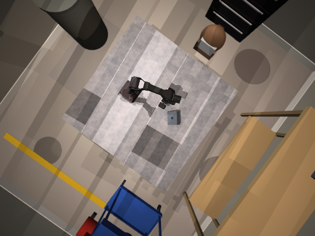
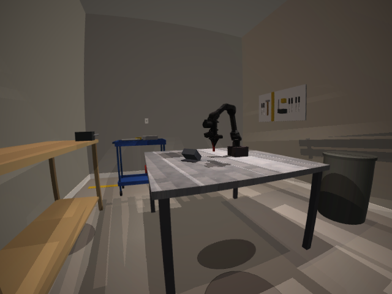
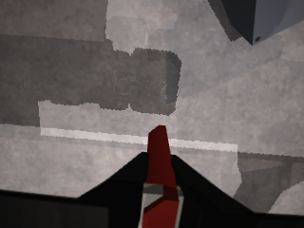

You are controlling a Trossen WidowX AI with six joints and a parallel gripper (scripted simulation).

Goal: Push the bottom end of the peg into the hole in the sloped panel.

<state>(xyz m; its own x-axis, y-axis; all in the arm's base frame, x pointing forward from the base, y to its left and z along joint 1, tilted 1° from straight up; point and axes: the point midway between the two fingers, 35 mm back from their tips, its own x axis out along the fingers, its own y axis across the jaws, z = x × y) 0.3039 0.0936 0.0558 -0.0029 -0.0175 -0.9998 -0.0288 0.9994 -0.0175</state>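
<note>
My gripper tip is now 160 mm short of the grey sloped panel, 100 mm to the left of it and 70 mm above it. The rest, counted from my gripper tip: red peg 20 mm above.
</note>
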